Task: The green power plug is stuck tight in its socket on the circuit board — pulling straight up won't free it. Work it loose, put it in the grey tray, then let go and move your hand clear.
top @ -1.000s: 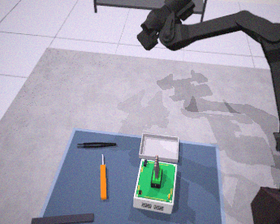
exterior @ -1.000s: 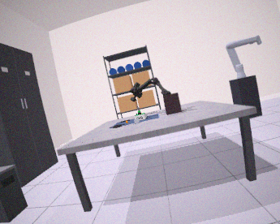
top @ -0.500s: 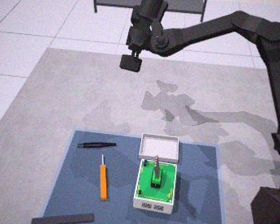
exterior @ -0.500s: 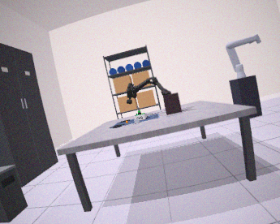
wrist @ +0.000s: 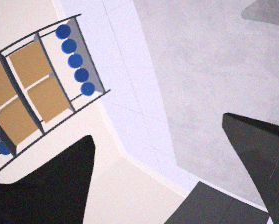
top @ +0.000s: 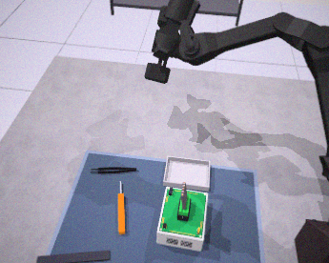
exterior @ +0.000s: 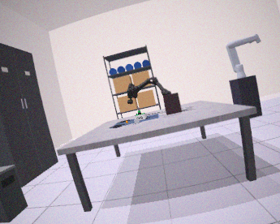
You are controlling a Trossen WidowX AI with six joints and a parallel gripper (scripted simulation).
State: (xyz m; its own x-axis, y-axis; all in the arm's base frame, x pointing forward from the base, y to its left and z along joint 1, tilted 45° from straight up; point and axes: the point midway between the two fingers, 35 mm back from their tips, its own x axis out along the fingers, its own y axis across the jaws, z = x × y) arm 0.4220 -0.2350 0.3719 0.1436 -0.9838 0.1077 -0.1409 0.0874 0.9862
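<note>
My gripper tip is 100 mm past the green power plug, 420 mm to the right of it and 110 mm above it. Also, from my gripper tip: blue mat (60 mm behind, 420 mm to the left, 200 mm below); then dark bar (120 mm ahead, 530 mm to the left, 190 mm below).
</note>
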